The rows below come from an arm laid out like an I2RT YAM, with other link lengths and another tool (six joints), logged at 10 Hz.
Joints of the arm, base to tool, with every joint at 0 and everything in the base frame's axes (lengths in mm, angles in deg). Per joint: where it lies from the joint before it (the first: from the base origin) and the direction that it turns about. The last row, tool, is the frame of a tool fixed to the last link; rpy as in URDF.
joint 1: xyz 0 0 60.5 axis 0 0 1
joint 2: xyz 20.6 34.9 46.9 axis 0 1 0
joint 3: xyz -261.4 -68.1 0 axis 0 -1 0
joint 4: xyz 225.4 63.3 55.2 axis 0 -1 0
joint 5: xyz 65.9 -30.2 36 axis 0 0 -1
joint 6: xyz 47 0 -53.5 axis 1 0 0
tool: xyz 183 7 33 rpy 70.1 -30.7 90
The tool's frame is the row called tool.
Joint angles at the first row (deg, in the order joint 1, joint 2, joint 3, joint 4, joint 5, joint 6):
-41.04, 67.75, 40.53, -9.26, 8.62, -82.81
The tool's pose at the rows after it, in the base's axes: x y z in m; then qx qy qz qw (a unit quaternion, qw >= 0):
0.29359 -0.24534 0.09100 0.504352 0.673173 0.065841 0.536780
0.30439 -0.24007 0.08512 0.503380 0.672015 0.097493 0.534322
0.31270 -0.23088 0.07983 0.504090 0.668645 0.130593 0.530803
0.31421 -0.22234 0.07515 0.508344 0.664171 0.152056 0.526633
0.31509 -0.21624 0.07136 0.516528 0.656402 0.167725 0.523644
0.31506 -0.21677 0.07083 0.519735 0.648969 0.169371 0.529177
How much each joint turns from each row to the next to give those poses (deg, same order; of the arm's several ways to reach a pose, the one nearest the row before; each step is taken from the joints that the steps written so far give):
-1.18, 3.27, 0.00, 2.41, -4.17, 0.00
-0.74, 2.19, 0.00, 1.70, -4.00, 0.75
-0.44, 1.27, -0.54, 1.25, -3.83, 1.22
-0.30, -0.03, -1.14, 0.50, -2.34, 1.18
-0.02, -0.02, -1.00, 0.53, -1.31, 1.71
-0.03, -0.24, -1.10, 1.52, 0.07, 0.98

